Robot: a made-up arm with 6 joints.
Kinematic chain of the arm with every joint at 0, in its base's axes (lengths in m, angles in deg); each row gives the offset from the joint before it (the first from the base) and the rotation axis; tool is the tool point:
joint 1: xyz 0 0 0.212 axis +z
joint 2: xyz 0 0.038 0 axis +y
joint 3: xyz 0 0 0.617 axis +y
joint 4: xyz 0 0 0.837 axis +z
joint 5: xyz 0 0 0 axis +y
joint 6: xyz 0 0 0.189 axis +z
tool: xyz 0 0 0
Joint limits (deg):
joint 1: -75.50..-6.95
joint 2: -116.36..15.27
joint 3: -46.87..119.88
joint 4: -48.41..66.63
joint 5: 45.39..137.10
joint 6: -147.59..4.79
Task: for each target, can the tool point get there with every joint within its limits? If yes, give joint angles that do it. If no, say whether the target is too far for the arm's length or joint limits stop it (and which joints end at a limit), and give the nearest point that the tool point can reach.
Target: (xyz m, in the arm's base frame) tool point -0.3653 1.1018 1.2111
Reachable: yes | joints -69.62 -64.39 15.10 1.15 58.67 -127.71
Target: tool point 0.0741 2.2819 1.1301
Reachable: no: too far | nearest point -0.2104 1.4585 0.8259 | short by 0.923 m
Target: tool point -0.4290 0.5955 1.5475
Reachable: yes | joints -51.84 -34.24 -2.24 -2.33 72.67 -72.79
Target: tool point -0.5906 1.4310 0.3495
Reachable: yes | joints -67.09 -74.70 -26.26 -9.07 56.87 -109.56
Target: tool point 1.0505 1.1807 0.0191
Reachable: no: joint limits stop it (at a limit: joint 1, joint 2, joint 4) | nearest point 0.7814 0.1144 0.1667 | short by 1.110 m
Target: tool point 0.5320 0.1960 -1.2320
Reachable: no: joint limits stop it (at a limit: joint 1, joint 2, joint 3, joint 4) | nearest point -0.0581 0.8984 -0.9660 | short by 0.955 m
